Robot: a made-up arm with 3 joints. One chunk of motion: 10 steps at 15 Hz.
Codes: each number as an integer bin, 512 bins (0 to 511) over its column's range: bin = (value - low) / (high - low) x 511, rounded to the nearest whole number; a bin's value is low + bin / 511 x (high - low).
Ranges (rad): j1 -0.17..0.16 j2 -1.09..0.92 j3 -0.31..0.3
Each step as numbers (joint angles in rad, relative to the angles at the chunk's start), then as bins.
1 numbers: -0.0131 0.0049 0.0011
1 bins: 243 278 261
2 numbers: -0.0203 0.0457 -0.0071
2 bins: 232 289 254
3 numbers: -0.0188 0.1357 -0.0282
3 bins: 234 312 236
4 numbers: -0.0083 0.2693 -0.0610
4 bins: 250 346 209
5 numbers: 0.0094 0.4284 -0.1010
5 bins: 278 386 175
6 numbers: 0.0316 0.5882 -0.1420
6 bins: 312 427 141
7 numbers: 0.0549 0.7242 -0.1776
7 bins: 348 461 111
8 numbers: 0.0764 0.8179 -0.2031
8 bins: 382 485 90
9 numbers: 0.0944 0.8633 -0.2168
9 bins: 409 497 78
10 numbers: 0.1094 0.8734 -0.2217
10 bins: 433 499 74
